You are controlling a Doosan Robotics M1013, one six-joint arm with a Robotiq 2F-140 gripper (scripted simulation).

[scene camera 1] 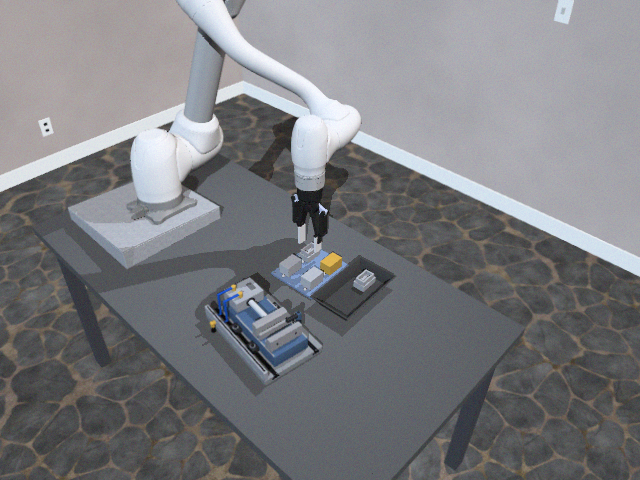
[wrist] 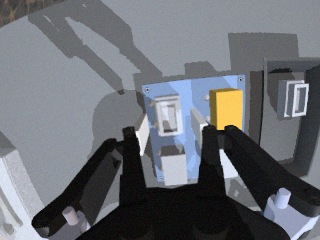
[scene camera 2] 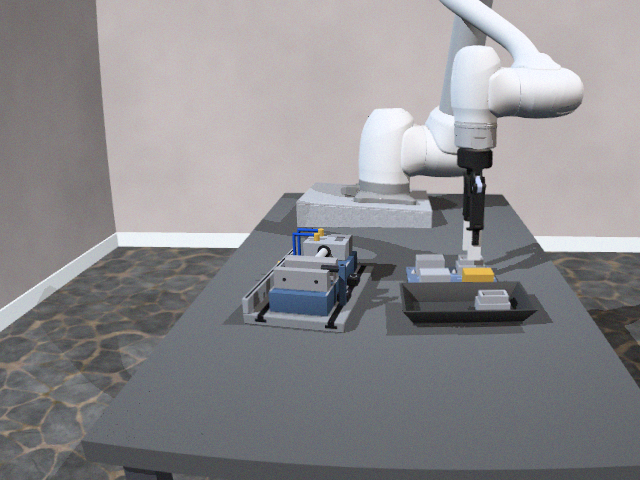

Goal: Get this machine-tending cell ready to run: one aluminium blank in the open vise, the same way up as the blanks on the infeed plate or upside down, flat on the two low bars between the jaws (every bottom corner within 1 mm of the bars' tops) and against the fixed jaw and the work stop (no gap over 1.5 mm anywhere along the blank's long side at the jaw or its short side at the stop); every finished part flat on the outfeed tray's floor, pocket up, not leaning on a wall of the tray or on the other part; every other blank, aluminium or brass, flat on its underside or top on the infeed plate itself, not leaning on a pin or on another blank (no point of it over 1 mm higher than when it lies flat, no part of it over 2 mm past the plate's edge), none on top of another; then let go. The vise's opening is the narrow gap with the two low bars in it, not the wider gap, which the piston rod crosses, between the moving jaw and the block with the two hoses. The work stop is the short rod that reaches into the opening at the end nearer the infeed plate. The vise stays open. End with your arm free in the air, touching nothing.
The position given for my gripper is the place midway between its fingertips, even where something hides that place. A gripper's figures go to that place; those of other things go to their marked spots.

Scene:
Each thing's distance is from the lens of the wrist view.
my gripper [wrist: 169, 120]: 21 cm
brass blank [wrist: 225, 104]: 23 cm
finished part [wrist: 168, 116]: 23 cm

